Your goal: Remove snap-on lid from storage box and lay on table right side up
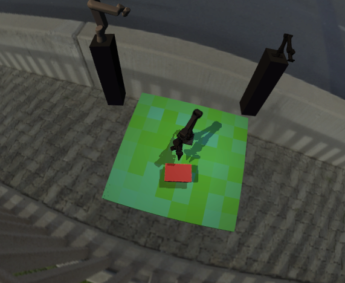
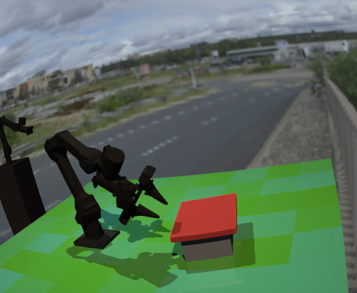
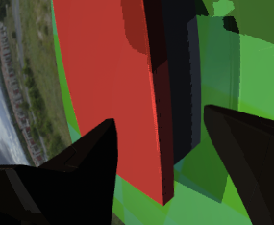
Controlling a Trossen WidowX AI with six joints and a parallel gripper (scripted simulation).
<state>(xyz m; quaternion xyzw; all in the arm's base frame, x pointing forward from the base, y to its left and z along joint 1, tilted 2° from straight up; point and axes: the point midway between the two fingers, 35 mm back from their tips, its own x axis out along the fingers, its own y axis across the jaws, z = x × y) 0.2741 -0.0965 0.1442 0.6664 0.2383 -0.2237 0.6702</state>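
Now: the red lid 12 cm ahead of my gripper tip and 3 cm below it. From my gripper tip the other things lie so: grey storage box 12 cm ahead, 8 cm below.
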